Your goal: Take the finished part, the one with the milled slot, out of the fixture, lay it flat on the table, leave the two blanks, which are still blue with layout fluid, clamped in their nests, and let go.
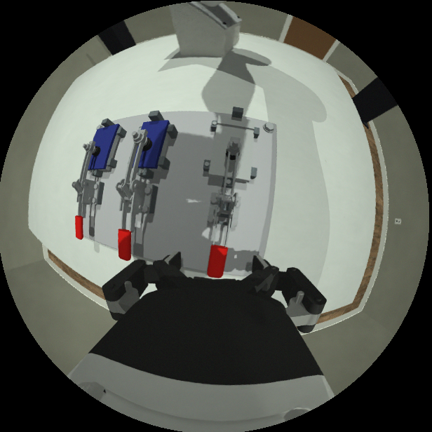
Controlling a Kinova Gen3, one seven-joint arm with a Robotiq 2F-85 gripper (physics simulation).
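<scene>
The finished part, a grey plate hard to tell from the grey fixture plate, lies in the right-hand nest among small stops. A toggle clamp reaches over it; its slot cannot be made out, nor whether the clamp's tip presses on it. Two blue blanks sit in the left and middle nests, each with a clamp arm across it. My gripper is open and empty, near the front edge of the fixture. The right clamp's red handle appears between the fingertips, apparently beyond them.
Two more red clamp handles stand to the left. A round-headed bolt is at the fixture's back right corner. The pale table extends right of the fixture. A grey robot base stands at the back, its shadow falling toward the fixture.
</scene>
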